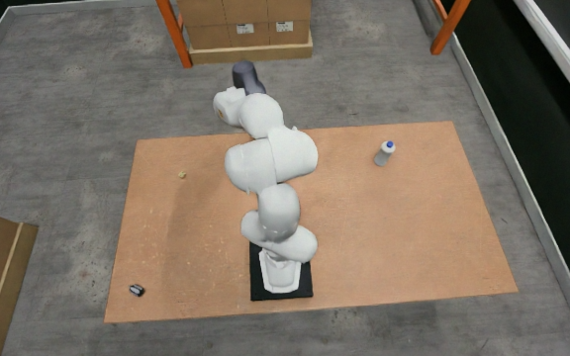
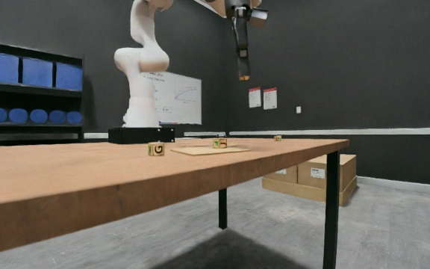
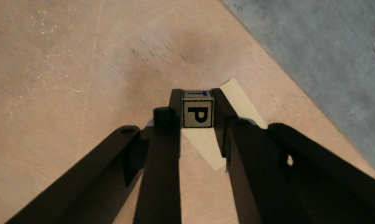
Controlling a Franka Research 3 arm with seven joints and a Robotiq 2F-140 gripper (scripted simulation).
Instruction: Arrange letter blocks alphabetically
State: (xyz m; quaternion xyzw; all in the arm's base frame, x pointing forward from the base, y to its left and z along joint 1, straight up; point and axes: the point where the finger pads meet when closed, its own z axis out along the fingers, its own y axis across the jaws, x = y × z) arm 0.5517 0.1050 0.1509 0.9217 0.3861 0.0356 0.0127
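Right now the pale yellow mat is 1 cm behind my hand, 12 cm to the right of it and 22 cm below it. Round my hand: block 13 cm behind, 39 cm to the left, 21 cm below; then white bottle 7 cm behind, 63 cm to the right, 15 cm below; then black object 67 cm behind, 53 cm to the left, 21 cm below.
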